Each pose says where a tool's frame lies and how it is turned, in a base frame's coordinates. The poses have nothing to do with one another.
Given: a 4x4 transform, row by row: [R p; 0 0 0 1], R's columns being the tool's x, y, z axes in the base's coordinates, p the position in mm. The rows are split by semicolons.
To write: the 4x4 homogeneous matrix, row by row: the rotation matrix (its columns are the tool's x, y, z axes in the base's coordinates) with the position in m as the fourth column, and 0 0 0 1 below. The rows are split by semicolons. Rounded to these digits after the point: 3 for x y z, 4 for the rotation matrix.
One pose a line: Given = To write
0.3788 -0.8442 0.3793 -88; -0.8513 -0.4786 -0.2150 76; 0.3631 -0.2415 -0.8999 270; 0 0 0 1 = 0.3788 -0.8442 0.3793 -0.088; -0.8513 -0.4786 -0.2150 0.076; 0.3631 -0.2415 -0.8999 0.270; 0 0 0 1
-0.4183 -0.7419 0.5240 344; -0.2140 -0.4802 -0.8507 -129; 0.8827 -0.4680 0.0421 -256; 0 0 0 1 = -0.4183 -0.7419 0.5240 0.344; -0.2140 -0.4802 -0.8507 -0.129; 0.8827 -0.4680 0.0421 -0.256; 0 0 0 1
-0.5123 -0.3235 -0.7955 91; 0.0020 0.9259 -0.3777 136; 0.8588 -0.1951 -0.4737 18; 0 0 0 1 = -0.5123 -0.3235 -0.7955 0.091; 0.0020 0.9259 -0.3777 0.136; 0.8588 -0.1951 -0.4737 0.018; 0 0 0 1
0.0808 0.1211 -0.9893 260; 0.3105 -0.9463 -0.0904 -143; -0.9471 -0.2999 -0.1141 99; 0 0 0 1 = 0.0808 0.1211 -0.9893 0.260; 0.3105 -0.9463 -0.0904 -0.143; -0.9471 -0.2999 -0.1141 0.099; 0 0 0 1
